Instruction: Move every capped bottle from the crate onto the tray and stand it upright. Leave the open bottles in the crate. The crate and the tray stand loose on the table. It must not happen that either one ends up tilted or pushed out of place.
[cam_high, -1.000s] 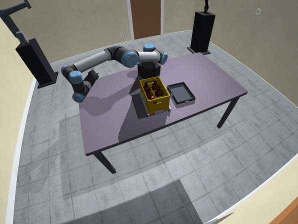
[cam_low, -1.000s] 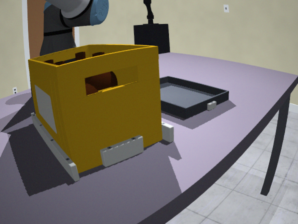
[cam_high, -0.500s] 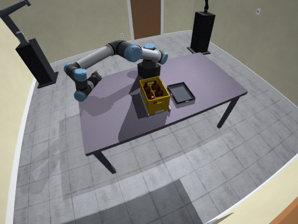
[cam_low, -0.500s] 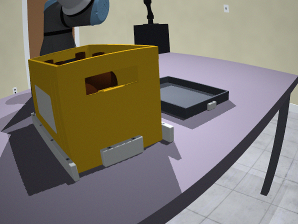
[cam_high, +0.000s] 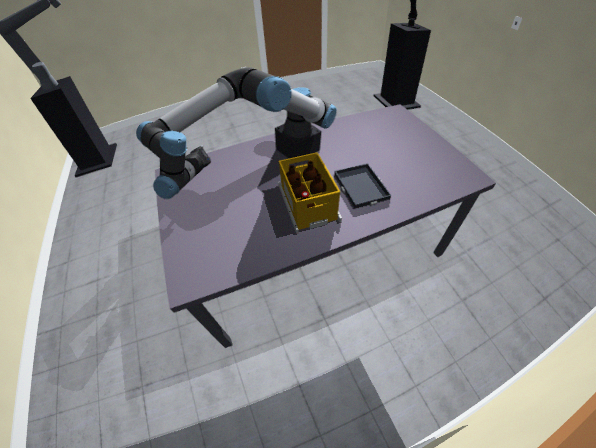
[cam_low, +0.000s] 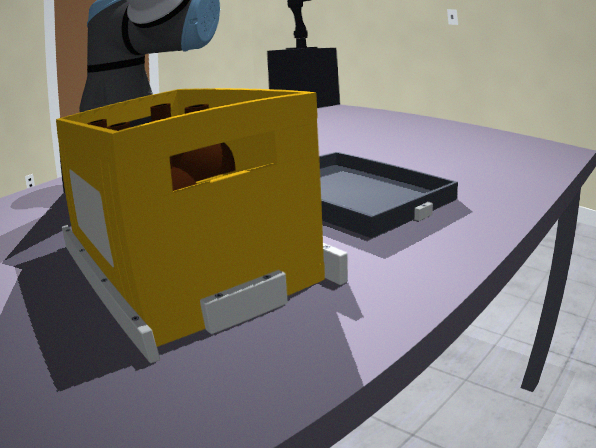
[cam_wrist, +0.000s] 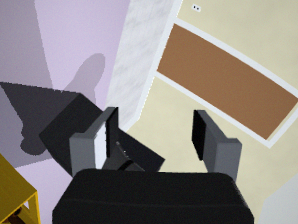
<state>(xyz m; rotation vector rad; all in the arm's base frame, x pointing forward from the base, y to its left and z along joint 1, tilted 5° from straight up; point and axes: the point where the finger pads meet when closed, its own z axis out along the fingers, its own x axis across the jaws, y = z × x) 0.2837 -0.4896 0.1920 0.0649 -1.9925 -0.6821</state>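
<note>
Right now the yellow crate is 11 cm ahead of my hand, 40 cm to the left of it and 24 cm below it. From my hand the other things lie so: dark tray: 9 cm ahead, 68 cm to the left, 31 cm below.
</note>
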